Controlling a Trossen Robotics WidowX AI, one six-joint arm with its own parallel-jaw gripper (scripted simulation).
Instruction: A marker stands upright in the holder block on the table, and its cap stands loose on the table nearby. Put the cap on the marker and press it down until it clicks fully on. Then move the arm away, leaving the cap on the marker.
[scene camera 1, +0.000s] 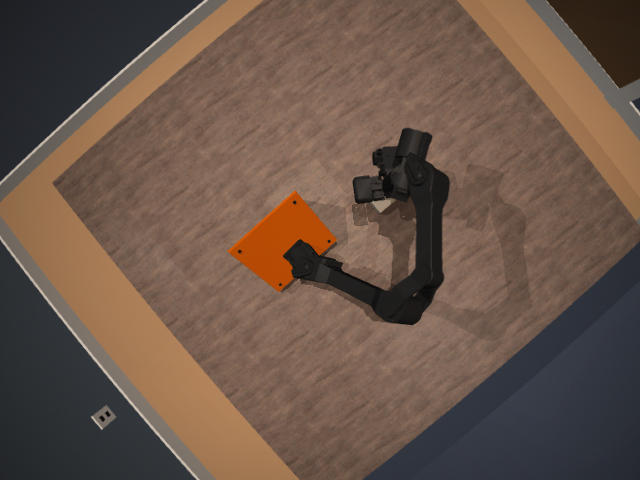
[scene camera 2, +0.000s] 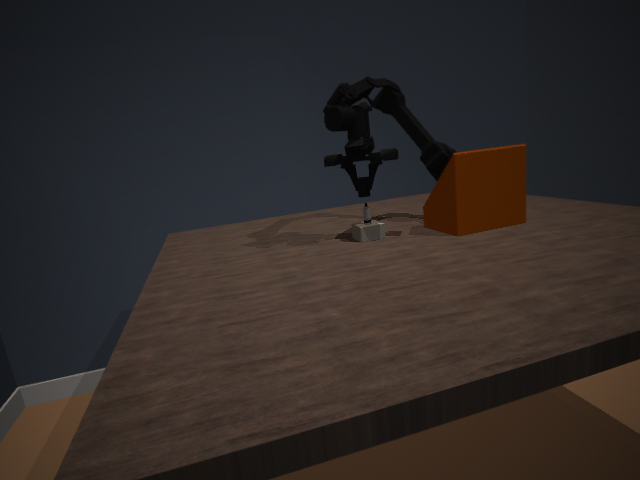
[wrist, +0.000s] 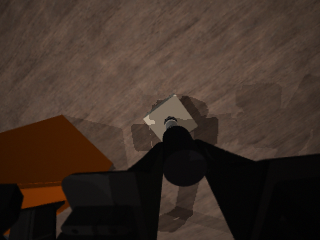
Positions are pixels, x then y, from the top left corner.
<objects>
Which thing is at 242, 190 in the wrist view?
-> My gripper.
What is my gripper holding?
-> A dark cap.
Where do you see my gripper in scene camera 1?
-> At 387, 189
</objects>
